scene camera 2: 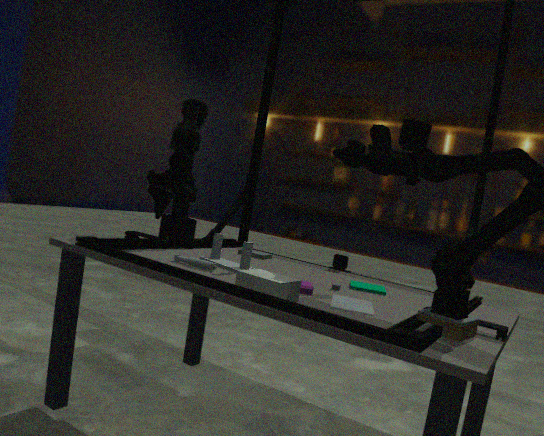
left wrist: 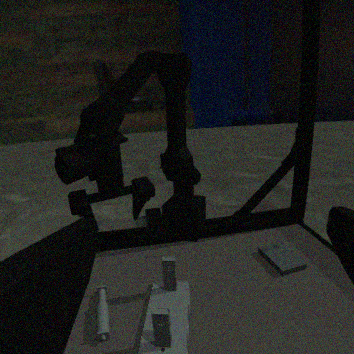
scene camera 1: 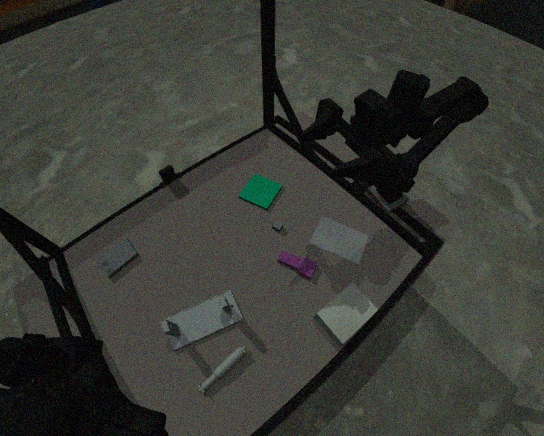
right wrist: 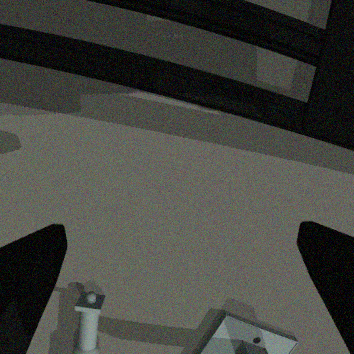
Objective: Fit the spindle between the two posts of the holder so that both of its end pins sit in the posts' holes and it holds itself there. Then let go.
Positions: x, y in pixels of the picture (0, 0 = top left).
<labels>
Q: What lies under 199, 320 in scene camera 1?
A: A holder base.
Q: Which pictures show my left gripper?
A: Scene camera 2, the left wrist view and scene camera 1 only.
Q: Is my left gripper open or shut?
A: Open.
</labels>
